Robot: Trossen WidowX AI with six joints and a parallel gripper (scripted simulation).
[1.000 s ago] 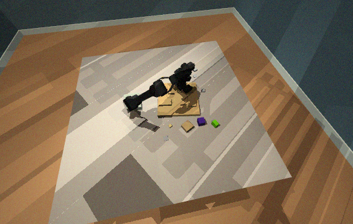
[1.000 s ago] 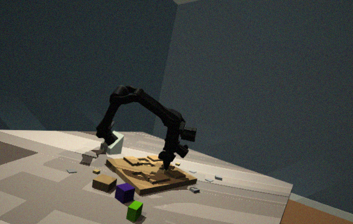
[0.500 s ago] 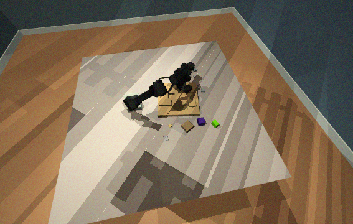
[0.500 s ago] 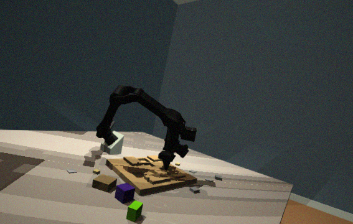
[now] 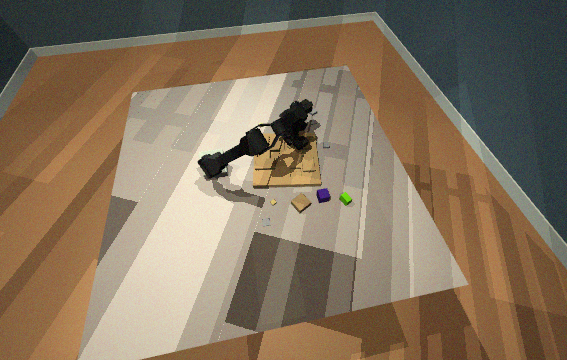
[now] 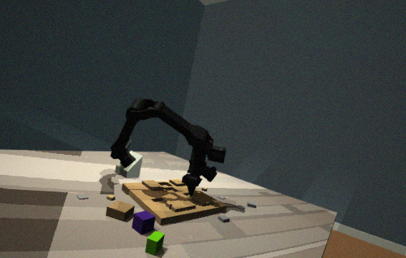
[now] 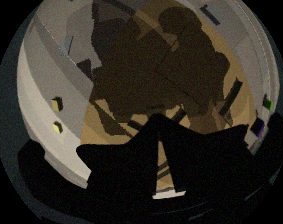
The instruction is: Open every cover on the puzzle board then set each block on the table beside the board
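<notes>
Right now the tan puzzle board is 50 mm to the right of my gripper tip and 20 mm behind it. From my gripper tip the other things lie so: purple block: 280 mm to the right, 120 mm ahead; then brown block: 300 mm to the right, 30 mm ahead, 10 mm below; then green block: 300 mm to the right, 210 mm ahead.
</notes>
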